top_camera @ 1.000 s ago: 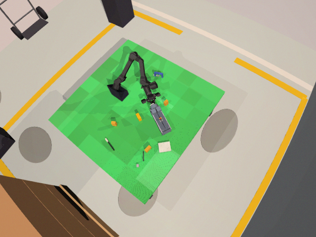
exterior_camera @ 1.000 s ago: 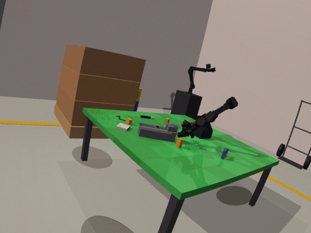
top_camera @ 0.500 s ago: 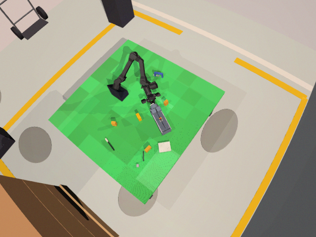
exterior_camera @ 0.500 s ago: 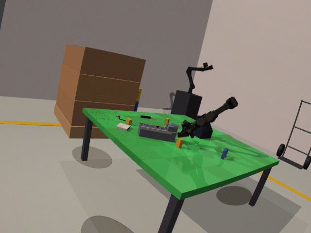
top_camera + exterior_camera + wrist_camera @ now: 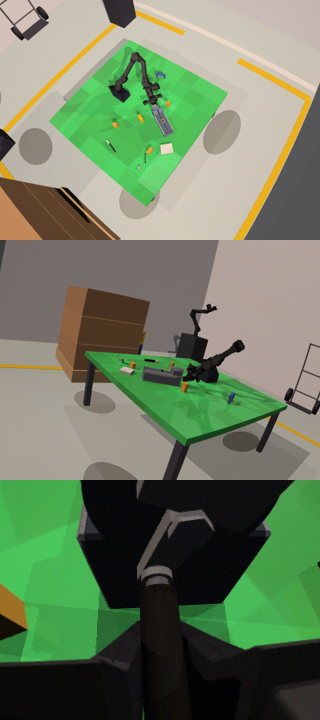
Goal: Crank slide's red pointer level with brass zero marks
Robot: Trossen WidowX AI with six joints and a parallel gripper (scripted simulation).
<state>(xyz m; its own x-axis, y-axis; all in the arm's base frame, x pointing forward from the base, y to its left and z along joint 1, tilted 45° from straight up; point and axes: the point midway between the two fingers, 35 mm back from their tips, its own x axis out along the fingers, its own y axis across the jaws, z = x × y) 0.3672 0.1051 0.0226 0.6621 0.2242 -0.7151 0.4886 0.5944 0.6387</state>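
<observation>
My gripper tip is now 2 cm past the dark handle, 1 cm to the right of it and 3 cm below it. The rest, counted from my gripper tip: blue bracket (18 cm behind, 32 cm to the left); then red pointer (14 cm ahead, 9 cm to the right, 5 cm above); then white pad (30 cm ahead, 27 cm to the right, 2 cm below).
</observation>
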